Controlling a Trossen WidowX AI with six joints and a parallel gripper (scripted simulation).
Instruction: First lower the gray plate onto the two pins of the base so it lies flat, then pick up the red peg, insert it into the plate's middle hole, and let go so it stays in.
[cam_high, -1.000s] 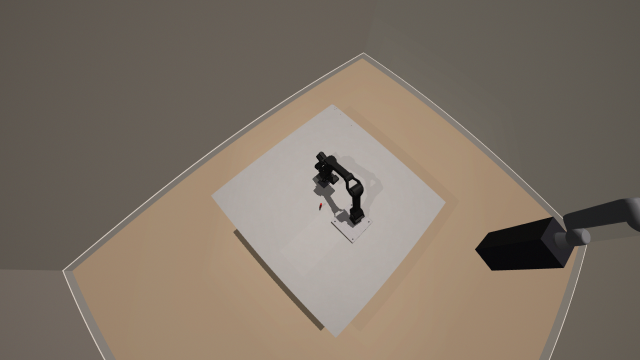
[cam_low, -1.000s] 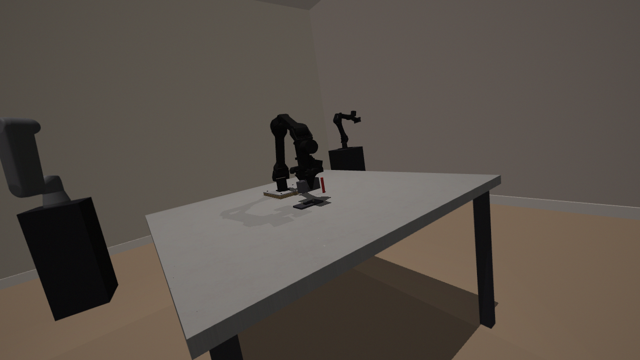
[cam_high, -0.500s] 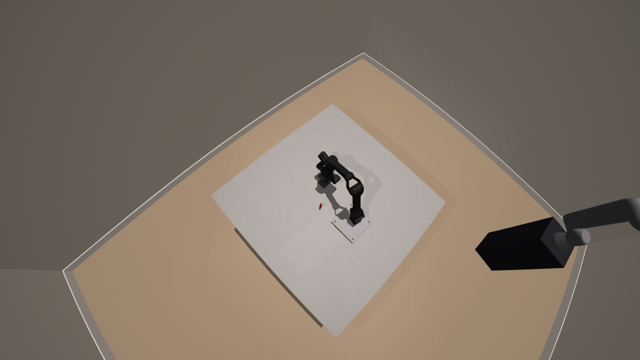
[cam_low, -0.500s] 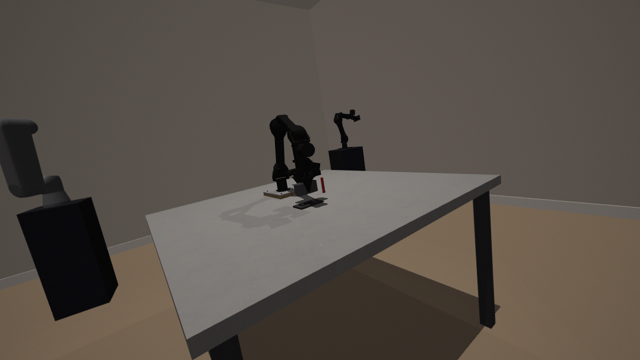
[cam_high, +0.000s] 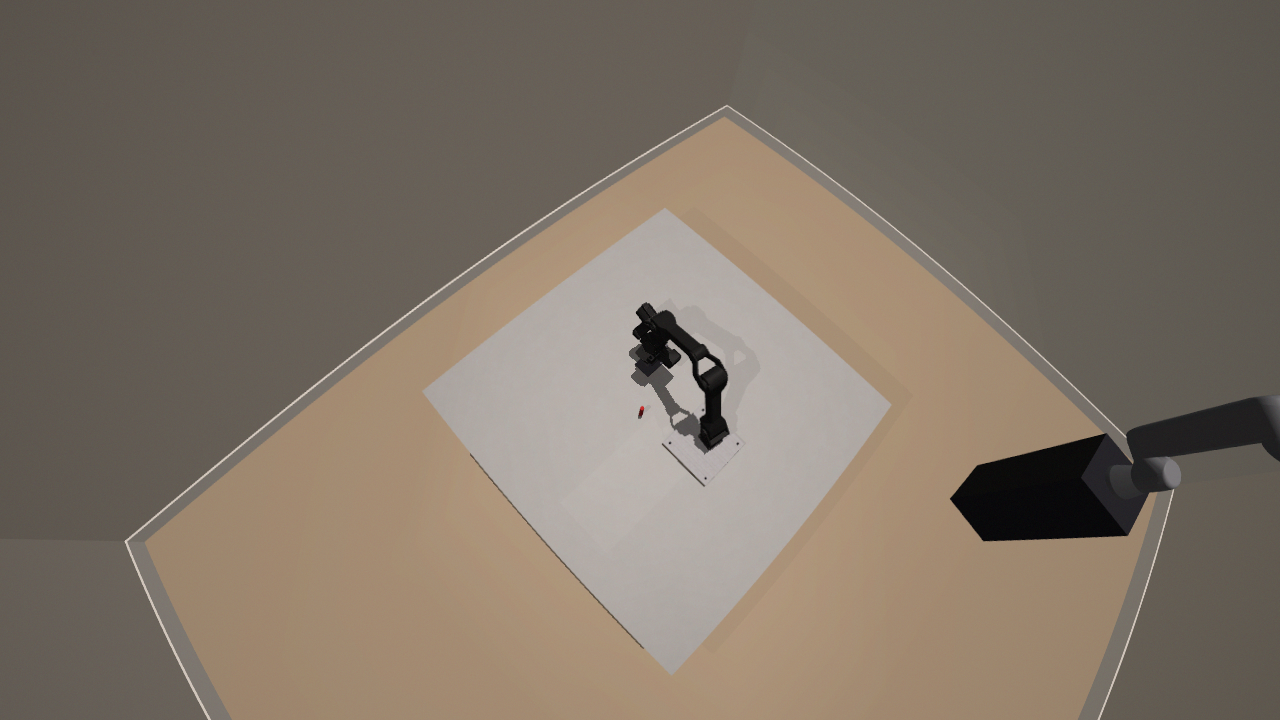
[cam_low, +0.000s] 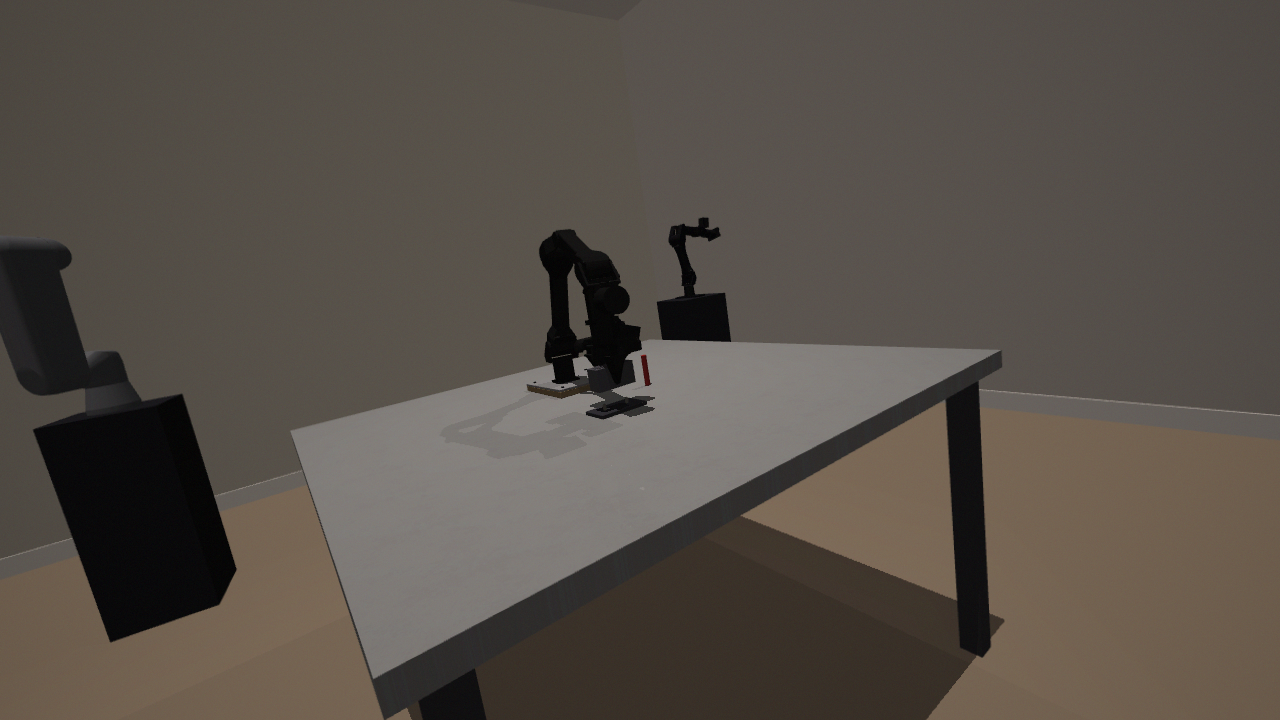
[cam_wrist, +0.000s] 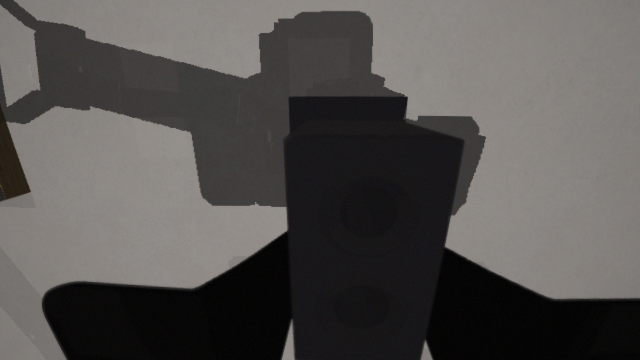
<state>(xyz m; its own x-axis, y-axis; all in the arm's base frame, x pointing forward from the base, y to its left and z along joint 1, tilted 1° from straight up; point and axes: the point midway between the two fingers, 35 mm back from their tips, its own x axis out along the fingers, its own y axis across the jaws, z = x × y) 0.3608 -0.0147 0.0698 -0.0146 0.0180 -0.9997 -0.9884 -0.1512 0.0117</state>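
Now: gripper tip 5 cm above the dark base. The rest, counted from my gripper tip: red peg 16 cm to the left, 14 cm behind, 2 cm below; gray plate 3 cm above.
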